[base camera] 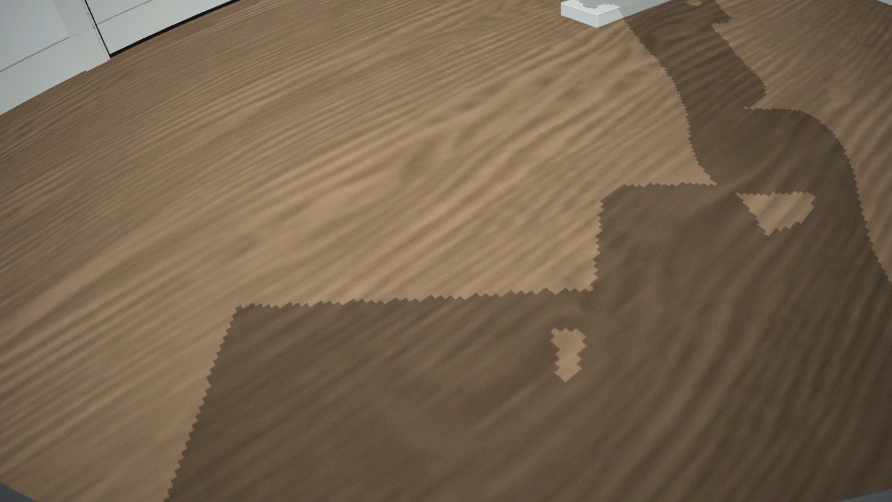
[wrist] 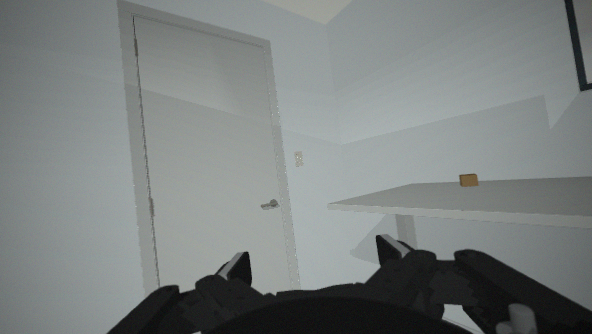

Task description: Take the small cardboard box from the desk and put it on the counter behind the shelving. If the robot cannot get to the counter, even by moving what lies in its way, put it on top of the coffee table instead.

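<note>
The small cardboard box is brown and sits on the far part of the white desk, at the right of the wrist view. My gripper is open and empty, at the bottom of the wrist view. It is well apart from the box and the desk, which lie beyond it to the right. In the base camera view, the end of a white desk foot shows on the floor at the top. The counter, the shelving and the coffee table do not show in either view.
A closed door with a lever handle stands at the left of the wrist view. A framed picture hangs at the upper right. In the base camera view, white panelling meets the wooden floor at upper left. The robot's shadow covers the lower right.
</note>
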